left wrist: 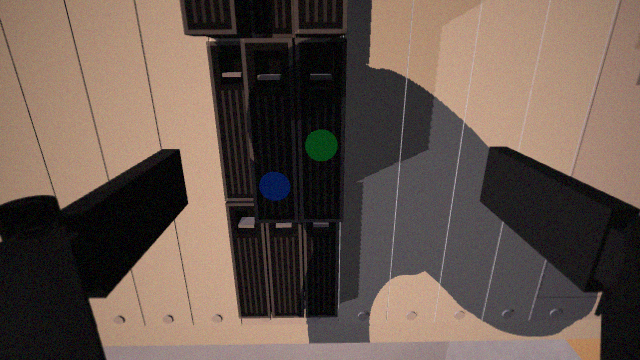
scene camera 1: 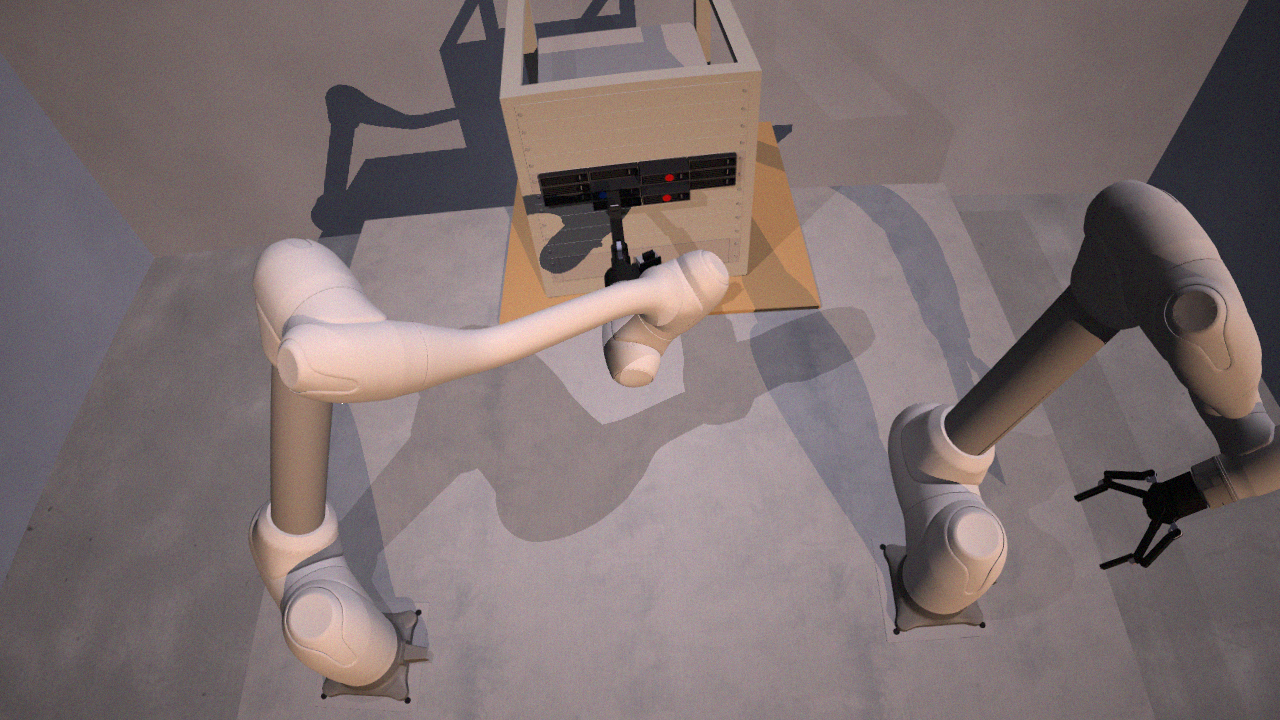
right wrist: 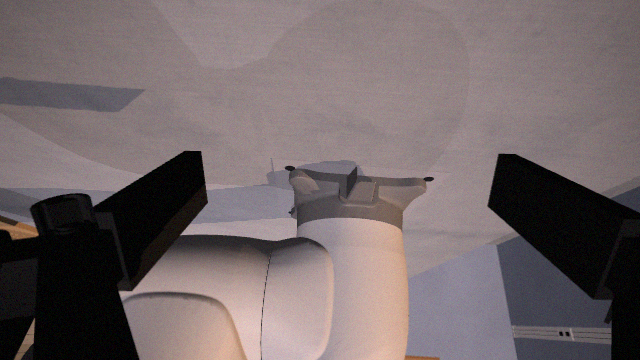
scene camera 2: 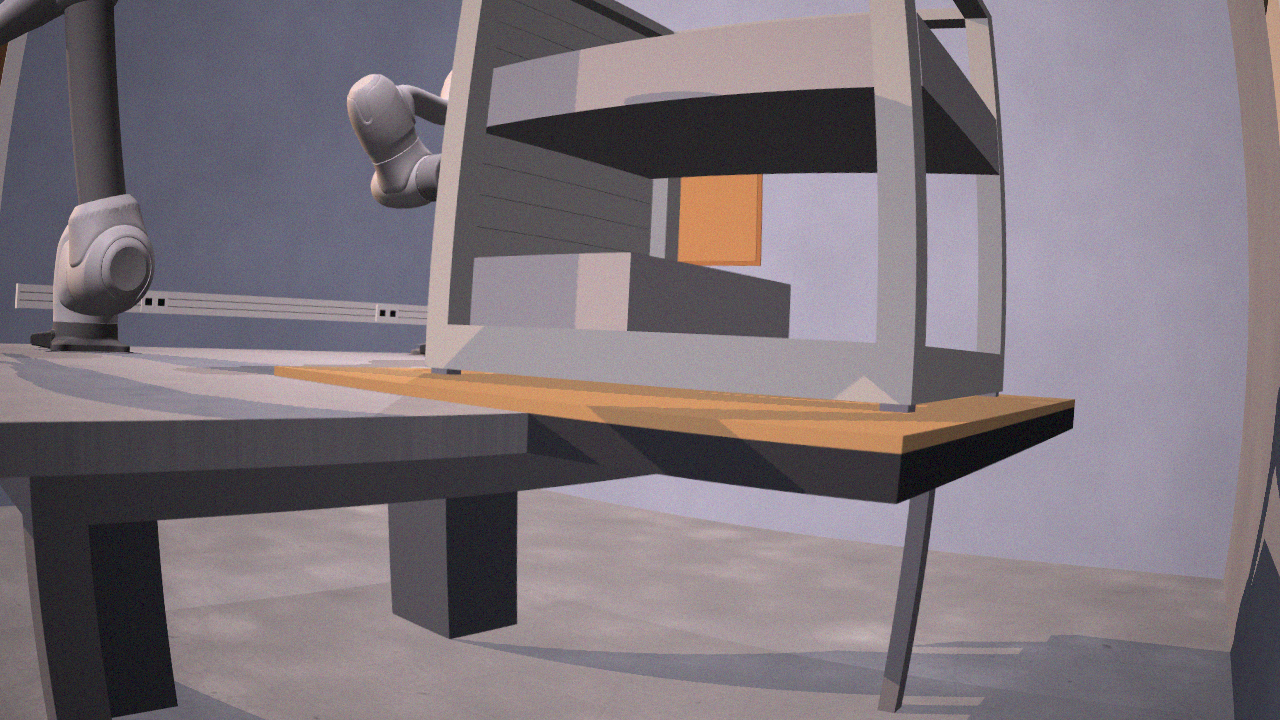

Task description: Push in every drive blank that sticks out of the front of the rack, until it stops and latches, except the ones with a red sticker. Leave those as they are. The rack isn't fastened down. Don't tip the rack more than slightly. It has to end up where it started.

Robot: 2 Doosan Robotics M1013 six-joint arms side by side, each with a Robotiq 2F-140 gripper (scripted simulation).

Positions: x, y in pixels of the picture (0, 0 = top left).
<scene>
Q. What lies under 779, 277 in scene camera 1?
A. An orange board.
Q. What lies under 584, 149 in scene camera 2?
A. A beige rack.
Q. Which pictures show my right gripper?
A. Scene camera 1 and the right wrist view only.
</scene>
